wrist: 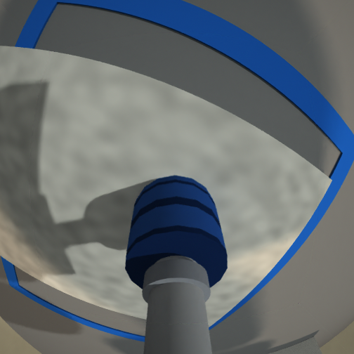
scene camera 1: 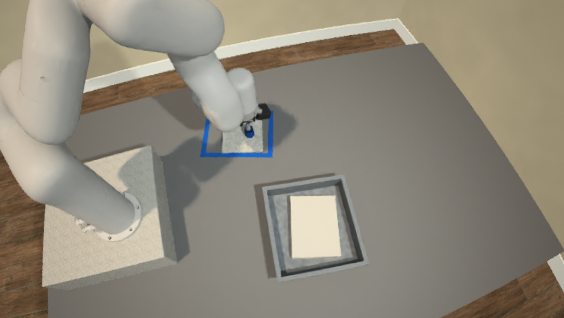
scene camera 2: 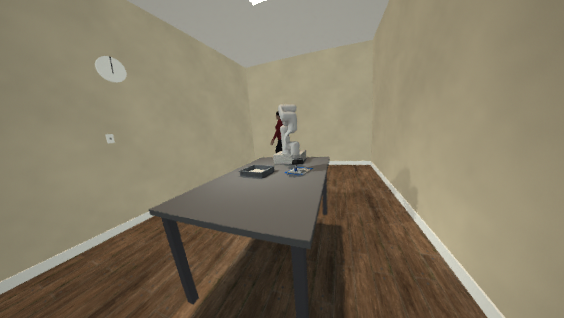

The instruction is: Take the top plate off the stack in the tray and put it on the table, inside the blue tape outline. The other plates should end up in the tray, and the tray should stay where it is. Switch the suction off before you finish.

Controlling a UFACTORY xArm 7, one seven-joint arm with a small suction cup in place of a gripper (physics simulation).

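The top plate, pale and mottled, lies level at the table surface inside the blue tape outline. It sits close to the outline's right side in the wrist view. My suction cup, small and blue, touches the plate's upper face, and the plate is on the cup. No gap shows between them. The plate's far side is partly hidden by the arm in scene camera 1. A cream plate lies in the grey tray; the number of plates under it cannot be told.
The arm's pale base block stands at the left of the table. The tray's raised walls stand at the front right of the outline in scene camera 1. A person in a red top is behind the arm in scene camera 2.
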